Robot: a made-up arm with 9 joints. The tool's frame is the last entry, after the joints. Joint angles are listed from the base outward. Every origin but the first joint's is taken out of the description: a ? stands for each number. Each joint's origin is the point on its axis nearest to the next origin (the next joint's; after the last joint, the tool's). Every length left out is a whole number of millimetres.
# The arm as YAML. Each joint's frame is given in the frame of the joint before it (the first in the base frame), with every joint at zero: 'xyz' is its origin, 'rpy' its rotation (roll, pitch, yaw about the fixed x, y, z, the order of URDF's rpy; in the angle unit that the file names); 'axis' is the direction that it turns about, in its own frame. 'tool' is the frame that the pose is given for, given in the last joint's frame.
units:
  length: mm
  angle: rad
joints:
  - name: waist
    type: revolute
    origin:
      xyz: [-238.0, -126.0, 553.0]
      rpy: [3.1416, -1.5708, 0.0]
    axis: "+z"
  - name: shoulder
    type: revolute
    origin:
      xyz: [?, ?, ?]
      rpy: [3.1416, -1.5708, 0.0]
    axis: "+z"
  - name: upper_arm
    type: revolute
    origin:
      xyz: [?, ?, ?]
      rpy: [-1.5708, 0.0, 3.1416]
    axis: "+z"
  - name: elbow
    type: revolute
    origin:
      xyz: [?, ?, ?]
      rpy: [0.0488, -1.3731, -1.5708]
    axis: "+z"
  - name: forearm
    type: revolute
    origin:
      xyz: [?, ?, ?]
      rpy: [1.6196, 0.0, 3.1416]
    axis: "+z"
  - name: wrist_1
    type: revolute
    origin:
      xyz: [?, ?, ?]
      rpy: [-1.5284, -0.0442, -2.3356]
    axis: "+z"
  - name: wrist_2
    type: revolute
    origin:
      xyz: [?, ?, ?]
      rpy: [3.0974, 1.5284, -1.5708]
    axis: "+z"
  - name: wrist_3
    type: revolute
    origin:
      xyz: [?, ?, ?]
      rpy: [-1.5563, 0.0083, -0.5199]
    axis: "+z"
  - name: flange
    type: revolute
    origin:
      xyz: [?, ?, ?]
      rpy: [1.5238, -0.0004, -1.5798]
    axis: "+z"
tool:
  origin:
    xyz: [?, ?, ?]
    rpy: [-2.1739, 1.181, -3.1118]
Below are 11 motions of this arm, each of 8 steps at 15 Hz.
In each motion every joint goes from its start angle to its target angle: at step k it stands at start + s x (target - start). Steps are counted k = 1, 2, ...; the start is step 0. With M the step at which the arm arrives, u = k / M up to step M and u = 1 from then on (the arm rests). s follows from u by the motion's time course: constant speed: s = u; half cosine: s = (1 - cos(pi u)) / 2; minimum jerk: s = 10 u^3 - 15 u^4 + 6 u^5.
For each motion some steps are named. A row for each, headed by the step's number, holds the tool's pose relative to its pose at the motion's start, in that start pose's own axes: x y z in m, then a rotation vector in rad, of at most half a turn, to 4 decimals.
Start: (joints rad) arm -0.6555 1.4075 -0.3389 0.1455 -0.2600 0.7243 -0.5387 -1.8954 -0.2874
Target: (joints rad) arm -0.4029 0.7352 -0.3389 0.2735 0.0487 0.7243 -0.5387 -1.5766 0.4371
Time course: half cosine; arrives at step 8
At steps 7, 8:
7: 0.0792 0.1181 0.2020 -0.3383 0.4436 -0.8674
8: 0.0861 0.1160 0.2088 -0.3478 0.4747 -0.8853

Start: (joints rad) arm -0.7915 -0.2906 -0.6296 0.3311 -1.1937 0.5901 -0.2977 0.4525 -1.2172
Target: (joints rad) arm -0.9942 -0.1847 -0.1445 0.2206 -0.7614 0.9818 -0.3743 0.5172 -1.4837
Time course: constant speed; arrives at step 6
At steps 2, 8:
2: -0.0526 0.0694 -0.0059 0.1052 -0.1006 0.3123
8: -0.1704 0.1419 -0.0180 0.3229 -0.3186 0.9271

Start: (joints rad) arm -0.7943 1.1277 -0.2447 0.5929 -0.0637 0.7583 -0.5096 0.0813 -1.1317
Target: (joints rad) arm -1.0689 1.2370 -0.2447 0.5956 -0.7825 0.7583 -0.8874 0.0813 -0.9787
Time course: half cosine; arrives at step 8
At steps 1, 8:
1: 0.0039 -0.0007 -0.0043 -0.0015 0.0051 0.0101
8: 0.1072 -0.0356 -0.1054 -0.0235 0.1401 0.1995

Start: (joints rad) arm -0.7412 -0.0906 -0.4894 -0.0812 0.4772 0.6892 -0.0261 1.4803 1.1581
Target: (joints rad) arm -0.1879 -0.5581 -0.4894 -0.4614 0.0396 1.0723 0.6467 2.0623 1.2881
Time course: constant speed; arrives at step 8
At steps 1, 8:
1: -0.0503 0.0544 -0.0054 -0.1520 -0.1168 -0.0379
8: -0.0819 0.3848 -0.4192 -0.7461 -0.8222 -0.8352

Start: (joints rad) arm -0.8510 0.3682 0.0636 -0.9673 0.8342 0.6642 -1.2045 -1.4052 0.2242
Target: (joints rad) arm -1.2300 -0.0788 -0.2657 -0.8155 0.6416 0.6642 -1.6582 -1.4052 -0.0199
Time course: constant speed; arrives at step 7
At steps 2, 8:
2: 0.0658 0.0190 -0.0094 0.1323 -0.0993 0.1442
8: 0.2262 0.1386 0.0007 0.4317 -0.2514 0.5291

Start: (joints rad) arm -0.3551 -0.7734 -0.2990 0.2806 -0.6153 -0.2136 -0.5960 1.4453 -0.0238
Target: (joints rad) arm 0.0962 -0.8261 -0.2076 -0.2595 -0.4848 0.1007 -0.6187 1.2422 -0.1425
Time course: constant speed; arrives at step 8
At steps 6, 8:
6: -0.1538 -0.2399 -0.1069 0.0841 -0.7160 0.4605
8: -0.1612 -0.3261 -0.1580 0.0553 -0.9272 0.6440

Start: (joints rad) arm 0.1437 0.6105 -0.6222 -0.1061 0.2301 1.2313 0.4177 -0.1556 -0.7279
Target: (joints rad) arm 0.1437 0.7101 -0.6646 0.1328 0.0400 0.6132 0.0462 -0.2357 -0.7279
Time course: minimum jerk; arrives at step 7
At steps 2, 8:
2: 0.0054 -0.0197 -0.0054 0.0953 -0.0064 0.0312
8: 0.0333 -0.1466 -0.0920 0.6747 -0.0590 0.0534

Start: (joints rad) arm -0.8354 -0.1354 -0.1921 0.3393 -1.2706 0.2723 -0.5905 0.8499 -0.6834
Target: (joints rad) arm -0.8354 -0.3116 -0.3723 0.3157 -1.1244 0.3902 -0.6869 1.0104 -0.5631
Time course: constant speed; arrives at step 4
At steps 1, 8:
1: -0.0104 -0.0035 0.0137 0.0274 -0.0644 -0.0728
8: -0.0461 -0.0098 0.0460 0.0886 -0.2471 -0.2986

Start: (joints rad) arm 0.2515 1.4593 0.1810 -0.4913 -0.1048 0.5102 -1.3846 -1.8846 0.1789
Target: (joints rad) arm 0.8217 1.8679 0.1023 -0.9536 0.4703 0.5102 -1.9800 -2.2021 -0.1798
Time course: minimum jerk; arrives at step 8
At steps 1, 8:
1: -0.0019 -0.0027 0.0051 -0.0203 -0.0112 0.0013
8: -0.1896 0.3127 0.3517 -1.5178 -0.1056 0.1167

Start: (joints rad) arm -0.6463 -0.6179 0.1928 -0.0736 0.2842 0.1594 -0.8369 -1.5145 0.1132
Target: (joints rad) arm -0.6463 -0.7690 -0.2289 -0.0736 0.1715 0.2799 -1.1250 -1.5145 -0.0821
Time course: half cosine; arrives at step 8
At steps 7, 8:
7: 0.1600 -0.0504 0.0369 0.0154 -0.0372 0.5199
8: 0.1669 -0.0508 0.0379 0.0182 -0.0382 0.5402

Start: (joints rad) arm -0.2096 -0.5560 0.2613 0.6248 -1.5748 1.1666 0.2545 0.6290 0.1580
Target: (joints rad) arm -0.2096 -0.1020 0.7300 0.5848 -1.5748 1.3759 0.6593 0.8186 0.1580
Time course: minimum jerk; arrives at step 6
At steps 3, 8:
3: -0.1514 0.1341 -0.0821 -0.3717 -0.2477 0.0635
8: -0.2893 0.2092 -0.2531 -0.7162 -0.5230 0.0744

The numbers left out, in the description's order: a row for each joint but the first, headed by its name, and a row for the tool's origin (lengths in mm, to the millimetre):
shoulder: -51.0 -161.0 0.0
upper_arm: -67.0 227.0 0.0
elbow: 25.0 210.0 0.0
forearm: -109.0 -25.0 0.0
wrist_1: -9.0 -54.0 0.0
wrist_2: 15.0 -80.0 0.0
wrist_3: 294.0 -163.0 0.0
flange: -132.0 -77.0 0.0
tool: 73.0 -177.0 0.0

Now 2 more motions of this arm.
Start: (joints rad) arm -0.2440 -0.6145 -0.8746 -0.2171 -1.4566 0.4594 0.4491 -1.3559 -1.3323
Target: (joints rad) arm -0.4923 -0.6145 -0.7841 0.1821 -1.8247 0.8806 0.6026 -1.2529 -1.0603
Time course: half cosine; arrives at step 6
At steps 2, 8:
2: 0.0648 0.0403 0.0544 -0.0816 0.0585 0.0656
8: 0.2333 0.2668 0.1976 -0.4755 0.2431 0.2515

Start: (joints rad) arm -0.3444 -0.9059 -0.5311 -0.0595 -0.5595 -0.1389 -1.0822 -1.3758 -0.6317
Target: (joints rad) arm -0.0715 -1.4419 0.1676 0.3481 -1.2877 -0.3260 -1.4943 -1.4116 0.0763
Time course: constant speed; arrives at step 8
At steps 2, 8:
2: -0.0440 0.0566 -0.0042 0.0266 0.0692 -0.2812
8: 0.0003 0.2933 0.0593 -0.0106 0.5338 -0.9917

